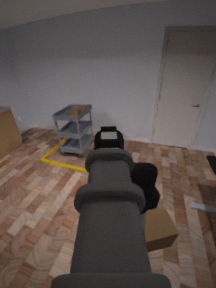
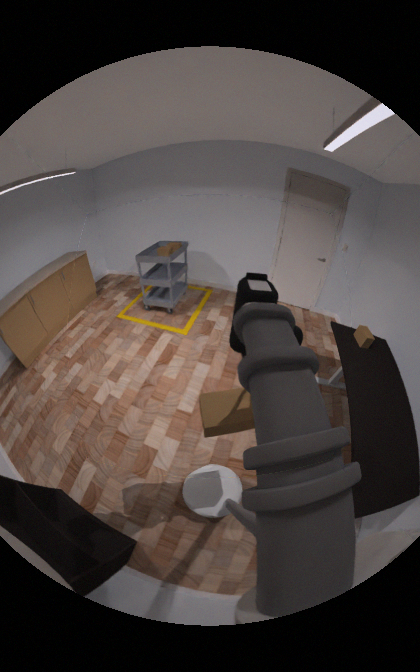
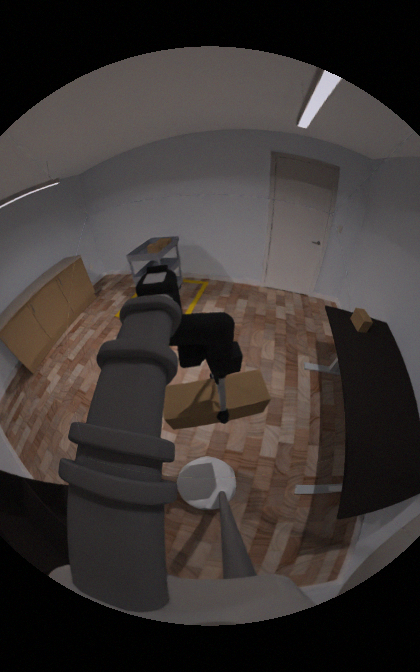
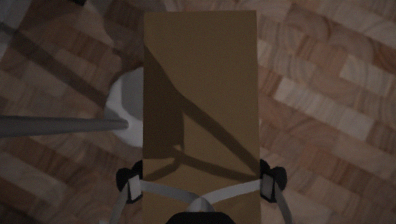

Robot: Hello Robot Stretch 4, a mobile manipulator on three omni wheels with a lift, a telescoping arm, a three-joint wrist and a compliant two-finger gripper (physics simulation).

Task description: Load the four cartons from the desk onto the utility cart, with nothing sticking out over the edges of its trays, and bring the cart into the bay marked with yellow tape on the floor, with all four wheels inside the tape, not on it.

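Places are measured from the robot's base along level axes (x ahead, y left, z up), in centimetres.
Pixels of known places: gripper, fingertip midpoint: (image 4: 200, 173).
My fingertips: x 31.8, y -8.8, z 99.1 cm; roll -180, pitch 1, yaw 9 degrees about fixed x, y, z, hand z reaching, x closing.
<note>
Behind a point stands the place of what it marks.
My gripper (image 3: 218, 396) (image 4: 200, 173) {x 31.8, y -8.8, z 99.1 cm} is shut on a long brown carton (image 1: 161, 230) {x 30.2, y -18.2, z 103.4 cm} (image 2: 225, 407) (image 3: 250, 390) (image 4: 200, 75) {x 30.3, y 1.3, z 103.2 cm}, with a fingertip on each long side. The carton is held level above the floor, beside my arm. The grey utility cart (image 1: 75, 132) {x 225.0, y 62.2, z 44.5 cm} (image 2: 150, 258) (image 3: 145, 257) stands at the far wall, with cartons (image 1: 77, 110) {x 220.5, y 51.6, z 87.6 cm} (image 2: 165, 250) (image 3: 159, 245) on its top tray. Its front wheels show inside the yellow tape (image 1: 65, 164) {x 189.0, y 80.3, z -2.2 cm} (image 2: 152, 325) (image 3: 200, 297); I cannot tell about the rear ones. A small carton (image 2: 364, 337) (image 3: 361, 320) sits on the desk's far end.
The dark desk (image 2: 380, 425) (image 3: 375, 425) stands on the right. A wooden cabinet (image 1: 7, 132) {x 236.6, y 208.9, z 42.6 cm} (image 2: 45, 315) (image 3: 50, 310) lines the left wall. A closed door (image 1: 185, 90) {x 244.6, y -136.5, z 114.7 cm} (image 2: 310, 240) (image 3: 300, 225) is right of the cart. A dark piece of furniture (image 2: 75, 535) is near at lower left.
</note>
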